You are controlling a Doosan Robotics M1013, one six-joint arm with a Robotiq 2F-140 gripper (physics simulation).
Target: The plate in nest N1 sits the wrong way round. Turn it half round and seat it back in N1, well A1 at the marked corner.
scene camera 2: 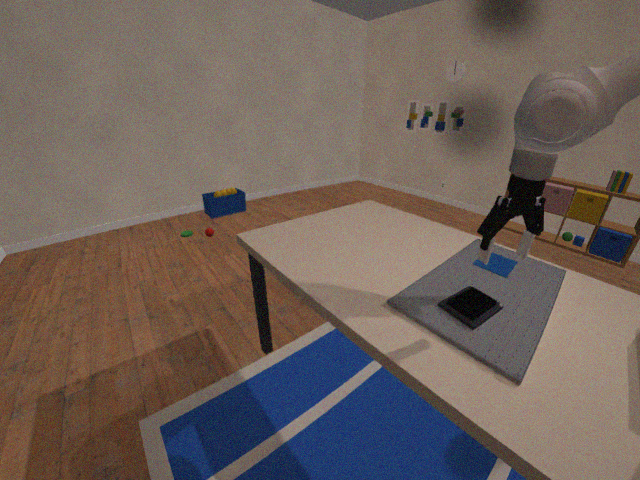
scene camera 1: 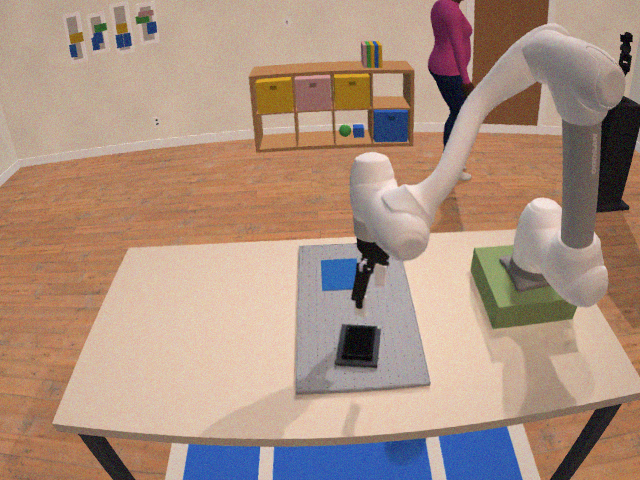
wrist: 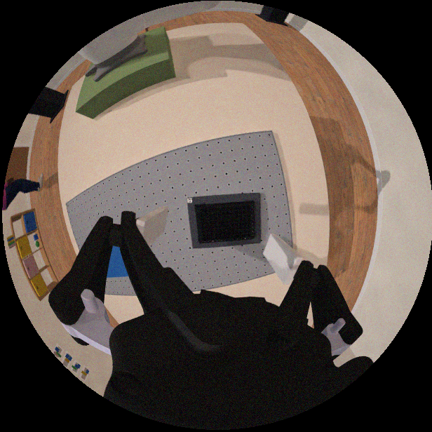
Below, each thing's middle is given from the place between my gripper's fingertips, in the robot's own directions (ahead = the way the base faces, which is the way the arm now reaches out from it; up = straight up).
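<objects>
The black well plate (scene camera 1: 359, 340) sits 10 mm to the left of my hand, 30 mm ahead of it and 150 mm below it. Counting from my hand again, the dark grey nest (wrist: 221, 198) is 10 mm to the left, 30 mm ahead and 170 mm below. With the flat blue square (scene camera 1: 339, 274) I measure 340 mm to the right of my hand, 50 mm ahead of it and 170 mm below it.
</objects>
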